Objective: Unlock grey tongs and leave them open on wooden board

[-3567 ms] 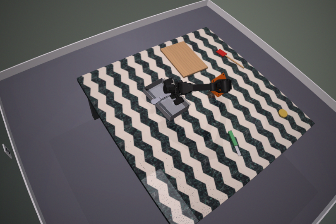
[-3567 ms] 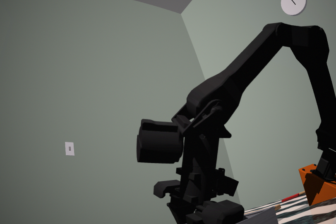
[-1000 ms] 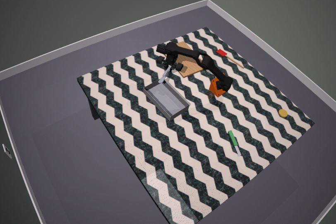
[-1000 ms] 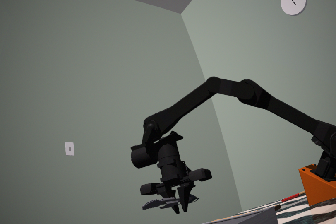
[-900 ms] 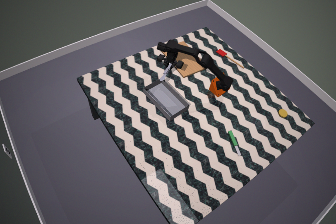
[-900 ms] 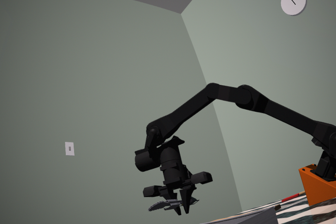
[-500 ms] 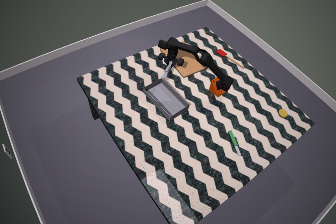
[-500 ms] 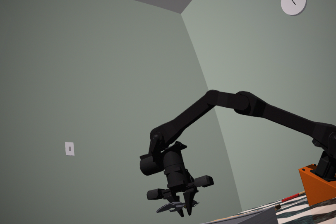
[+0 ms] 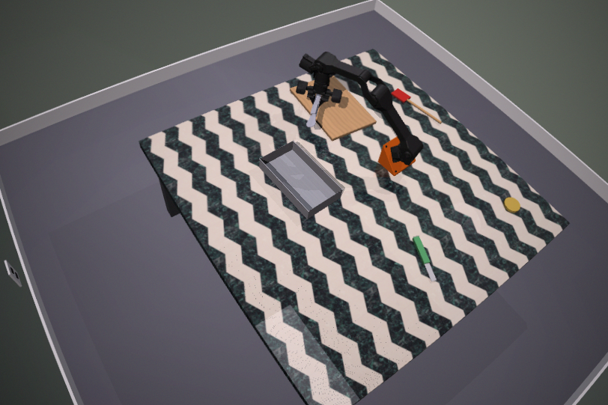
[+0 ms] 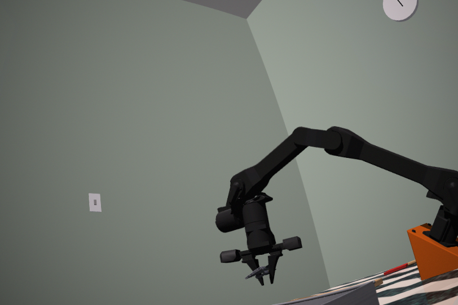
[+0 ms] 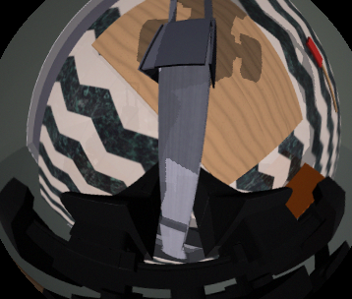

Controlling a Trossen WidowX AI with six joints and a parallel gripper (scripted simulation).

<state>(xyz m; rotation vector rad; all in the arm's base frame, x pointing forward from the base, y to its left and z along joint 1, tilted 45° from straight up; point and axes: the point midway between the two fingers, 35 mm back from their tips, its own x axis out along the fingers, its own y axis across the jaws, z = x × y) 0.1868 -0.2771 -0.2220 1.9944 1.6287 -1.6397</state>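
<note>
Right now my gripper tip is 12 cm past the wooden board, 8 cm above it and 4 cm to the left of it. Also, from my gripper tip: grey roasting tin: 27 cm to the left, 23 cm ahead, 6 cm below.
</note>
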